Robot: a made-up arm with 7 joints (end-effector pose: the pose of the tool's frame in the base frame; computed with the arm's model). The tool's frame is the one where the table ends. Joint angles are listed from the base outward.
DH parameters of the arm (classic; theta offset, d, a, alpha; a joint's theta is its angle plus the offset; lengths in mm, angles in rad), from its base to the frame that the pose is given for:
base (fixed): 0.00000 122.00 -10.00 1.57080
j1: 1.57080 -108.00 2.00 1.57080
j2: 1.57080 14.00 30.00 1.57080
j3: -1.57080 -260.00 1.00 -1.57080
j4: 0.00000 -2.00 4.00 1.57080
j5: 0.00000 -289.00 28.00 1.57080
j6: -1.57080 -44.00 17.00 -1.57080
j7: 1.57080 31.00 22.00 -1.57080
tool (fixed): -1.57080 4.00 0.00 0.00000
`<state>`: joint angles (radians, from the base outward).
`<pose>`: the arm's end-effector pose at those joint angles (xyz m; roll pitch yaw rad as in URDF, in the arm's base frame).
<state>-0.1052 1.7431 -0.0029 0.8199 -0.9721 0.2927 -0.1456</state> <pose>0.1624 0.6330 0.1831 -2.3769 -1.0569 3.0217</pose>
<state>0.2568 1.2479 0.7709 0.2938 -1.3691 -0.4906 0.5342</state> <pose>0.0287 0.6563 -0.0423 -0.8412 -0.2369 2.3873</pose>
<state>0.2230 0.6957 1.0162 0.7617 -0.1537 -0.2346 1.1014</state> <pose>0.1895 0.5001 -0.1892 -0.8884 1.2473 2.2665</pose>
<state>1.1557 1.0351 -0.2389 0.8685 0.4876 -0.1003 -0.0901</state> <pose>0.4218 0.4346 0.1570 -2.9384 0.9374 0.8923</pose>
